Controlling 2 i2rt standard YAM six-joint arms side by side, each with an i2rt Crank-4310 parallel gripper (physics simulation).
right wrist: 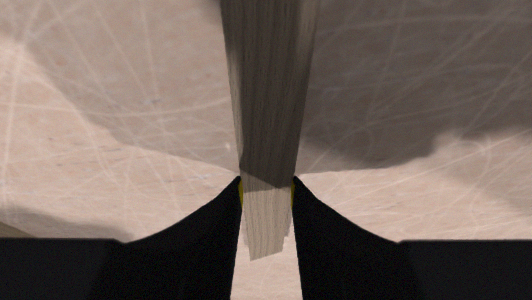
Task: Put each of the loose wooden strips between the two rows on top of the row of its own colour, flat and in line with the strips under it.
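Frame: origin at the left arm's base, x ahead, y left, z up, level; millimetres.
Where they show: right gripper, fingertip midpoint: (pixel 266 180).
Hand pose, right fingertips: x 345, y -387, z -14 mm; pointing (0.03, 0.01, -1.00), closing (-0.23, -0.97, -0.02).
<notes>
Things, the pixels of their top centre, and the offset from my right fingertips. "spot": a spot on its surface instead.
- grey-brown wooden strip at its top centre: (pixel 266 184) dx +3, dy -1, dz +5 mm
- yellowish-brown wooden piece at a spot on its surface: (pixel 12 231) spot: dx -41, dy +244, dz -5 mm
A grey-brown wooden strip (pixel 270 100) runs from the top edge of the right wrist view down to its near end, between the fingers. My right gripper (pixel 266 180) is shut on this strip a little short of its near end, one fingertip against each long side. Most of the strip lies in shadow; its near end is lit. Its far end is out of view. The two rows cannot be made out as rows here. My left gripper is not in view.
A small corner of a yellowish-brown wooden piece (pixel 12 231) shows at the left edge. The pale, scratched table top (pixel 165 185) lies under the strip, with broad dark shadows to both sides of it.
</notes>
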